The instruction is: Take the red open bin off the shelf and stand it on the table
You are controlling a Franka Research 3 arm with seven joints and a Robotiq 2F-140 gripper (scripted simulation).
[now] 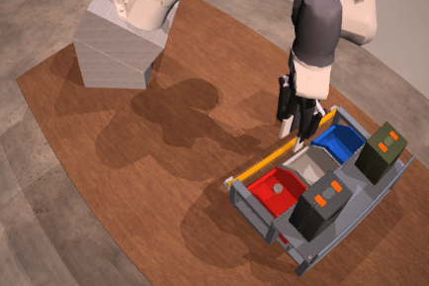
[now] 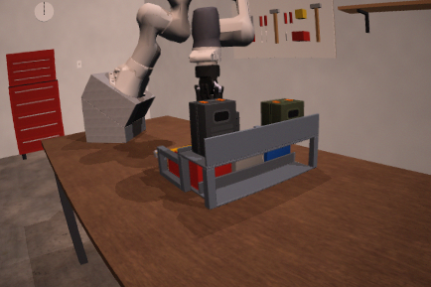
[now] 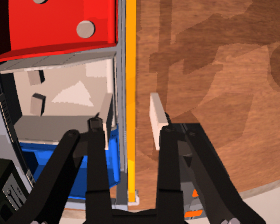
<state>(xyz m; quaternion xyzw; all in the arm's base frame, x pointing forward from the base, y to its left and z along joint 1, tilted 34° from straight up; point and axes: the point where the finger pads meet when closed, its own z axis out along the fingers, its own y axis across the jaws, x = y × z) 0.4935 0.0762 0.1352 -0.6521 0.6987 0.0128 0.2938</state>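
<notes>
My hand is 4 cm above the yellow bar. From my hand the other things lie so: blue bin (12 cm to the left, 10 cm ahead, 6 cm below); then red bin (11 cm to the right, 11 cm ahead, 6 cm below); then white bin (11 cm ahead, 6 cm below).
</notes>
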